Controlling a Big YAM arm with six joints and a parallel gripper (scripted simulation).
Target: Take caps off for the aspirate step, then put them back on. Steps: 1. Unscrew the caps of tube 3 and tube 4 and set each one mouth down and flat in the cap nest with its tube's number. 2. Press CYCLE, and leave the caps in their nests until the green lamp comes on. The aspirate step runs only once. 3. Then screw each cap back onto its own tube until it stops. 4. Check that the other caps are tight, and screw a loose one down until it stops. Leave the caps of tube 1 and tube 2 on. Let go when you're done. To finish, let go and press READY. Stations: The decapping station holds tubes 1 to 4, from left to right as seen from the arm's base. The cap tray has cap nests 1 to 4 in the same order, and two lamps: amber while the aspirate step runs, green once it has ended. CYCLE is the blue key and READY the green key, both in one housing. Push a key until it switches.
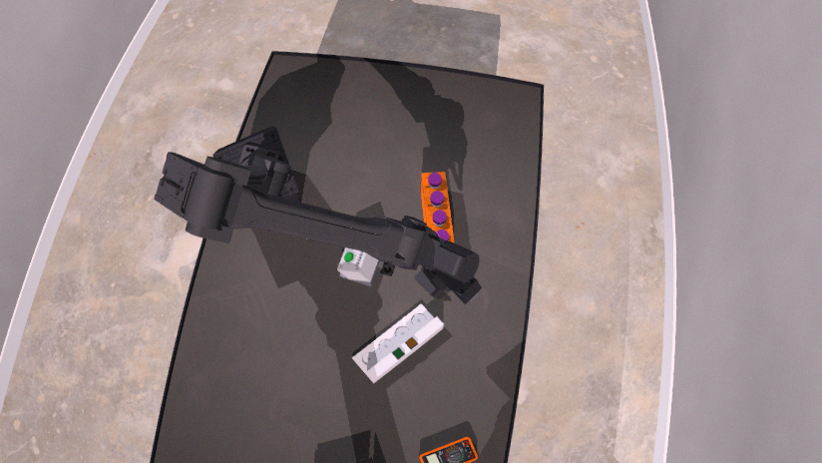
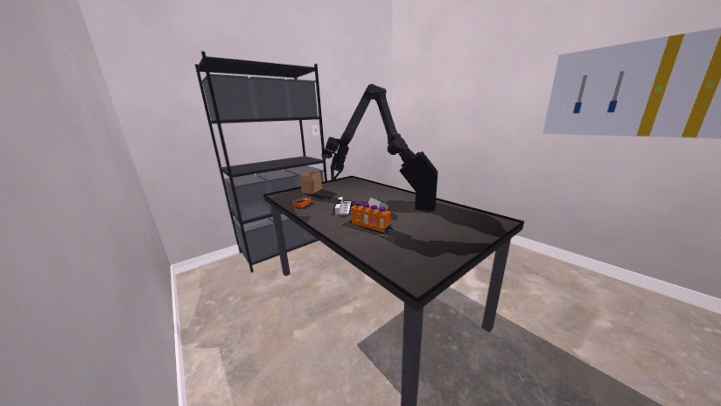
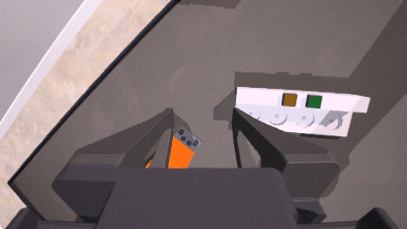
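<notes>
My gripper is now 17 cm to the right of the cap, 13 cm above it and 3 cm past it. Also, from my hand: green key: 25 cm behind, 17 cm below, 12 cm to the left; then blue key: 24 cm behind, 17 cm to the left, 17 cm below; then key housing: 23 cm behind, 19 cm below, 14 cm to the left.
</notes>
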